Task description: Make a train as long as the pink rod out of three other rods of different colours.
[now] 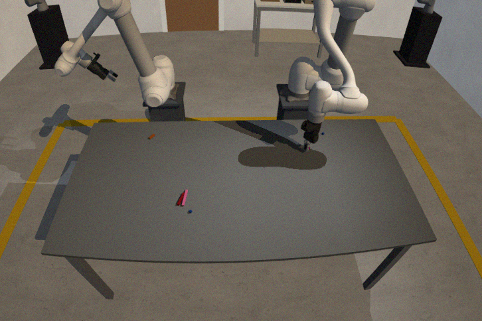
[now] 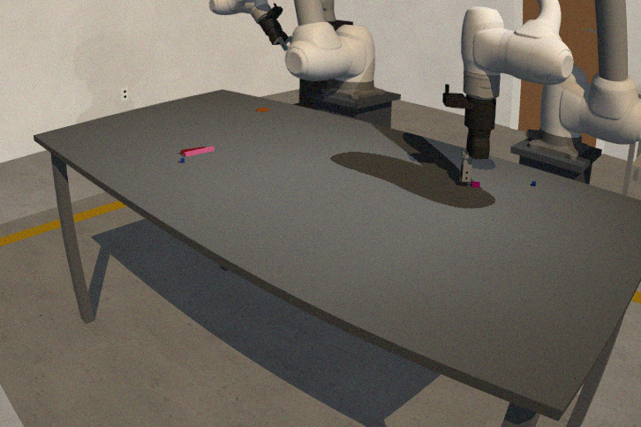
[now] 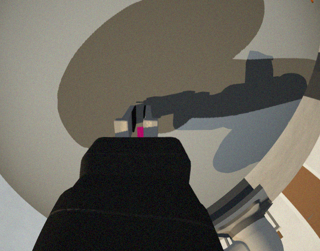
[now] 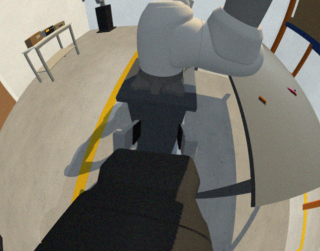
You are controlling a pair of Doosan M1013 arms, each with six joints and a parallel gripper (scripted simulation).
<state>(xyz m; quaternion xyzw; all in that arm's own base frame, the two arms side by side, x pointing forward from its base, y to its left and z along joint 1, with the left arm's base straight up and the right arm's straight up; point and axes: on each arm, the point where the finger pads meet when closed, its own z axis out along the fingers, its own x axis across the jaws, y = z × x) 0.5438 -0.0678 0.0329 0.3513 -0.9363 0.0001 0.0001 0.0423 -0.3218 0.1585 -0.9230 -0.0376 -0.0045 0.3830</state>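
Observation:
Right now my left hand is 30 mm above the magenta rod, 20 mm to the right of it and 20 mm past it. The rest, counted from my left hand: red rod (630 mm to the right, 330 mm ahead, 30 mm below); pink rod (610 mm to the right, 320 mm ahead, 30 mm below); grey rod (20 mm below).

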